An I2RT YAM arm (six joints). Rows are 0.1 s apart.
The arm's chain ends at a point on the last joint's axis. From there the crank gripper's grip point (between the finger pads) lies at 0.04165 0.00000 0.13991 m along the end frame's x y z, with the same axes.
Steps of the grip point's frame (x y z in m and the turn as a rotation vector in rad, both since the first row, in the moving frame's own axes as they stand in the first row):
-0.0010 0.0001 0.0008 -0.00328 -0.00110 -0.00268
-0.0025 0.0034 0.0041 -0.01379 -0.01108 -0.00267
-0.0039 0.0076 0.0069 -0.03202 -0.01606 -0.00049
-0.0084 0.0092 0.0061 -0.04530 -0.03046 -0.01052
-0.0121 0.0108 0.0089 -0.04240 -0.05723 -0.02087
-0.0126 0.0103 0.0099 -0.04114 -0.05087 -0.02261
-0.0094 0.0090 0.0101 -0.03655 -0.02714 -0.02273
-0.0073 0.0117 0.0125 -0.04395 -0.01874 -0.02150
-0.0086 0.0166 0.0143 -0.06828 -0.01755 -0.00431
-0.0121 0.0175 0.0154 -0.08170 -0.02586 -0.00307
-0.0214 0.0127 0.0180 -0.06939 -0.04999 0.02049
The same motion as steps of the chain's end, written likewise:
-0.0008 -0.0002 0.0008 -0.00328 -0.00110 -0.00268
-0.0009 0.0016 0.0037 -0.01379 -0.01108 -0.00267
-0.0016 0.0031 0.0063 -0.03202 -0.01606 -0.00049
-0.0042 0.0033 0.0050 -0.04530 -0.03046 -0.01052
-0.0041 0.0056 0.0069 -0.04240 -0.05723 -0.02087
-0.0055 0.0054 0.0081 -0.04114 -0.05087 -0.02261
-0.0056 0.0048 0.0091 -0.03655 -0.02714 -0.02273
-0.0047 0.0064 0.0119 -0.04395 -0.01874 -0.02150
-0.0062 0.0072 0.0139 -0.06828 -0.01755 -0.00431
-0.0085 0.0062 0.0148 -0.08170 -0.02586 -0.00307
-0.0143 0.0022 0.0165 -0.06939 -0.04999 0.02049

